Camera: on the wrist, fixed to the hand. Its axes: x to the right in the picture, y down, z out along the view.
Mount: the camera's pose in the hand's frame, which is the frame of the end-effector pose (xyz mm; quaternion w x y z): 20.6 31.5 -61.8 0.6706 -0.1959 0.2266 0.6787
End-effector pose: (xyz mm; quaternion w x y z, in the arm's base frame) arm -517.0 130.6 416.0 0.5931 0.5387 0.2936 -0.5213
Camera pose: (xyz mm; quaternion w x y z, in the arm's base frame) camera -468.5 178.9 392.5 0.7905 0.5625 0.0678 0.2325
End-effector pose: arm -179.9 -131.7 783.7 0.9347 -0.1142 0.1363 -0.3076
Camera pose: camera -166.9 -127.5 712.6 0.7823 -0.0975 0.4410 0.4289
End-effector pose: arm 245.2 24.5 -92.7 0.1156 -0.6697 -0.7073 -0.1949
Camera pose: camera 268.9 17.3 -24.7 0.2389 -0.9075 0.0446 -0.3425
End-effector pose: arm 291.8 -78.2 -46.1 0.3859 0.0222 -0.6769 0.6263
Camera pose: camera 291.8 -8.6 -66.0 0.0086 0.6621 0.5043 -0.5544
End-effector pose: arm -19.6 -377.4 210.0 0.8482 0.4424 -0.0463 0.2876
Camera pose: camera -30.0 -306.2 202.3 0.4707 0.0339 -0.1954 0.8597
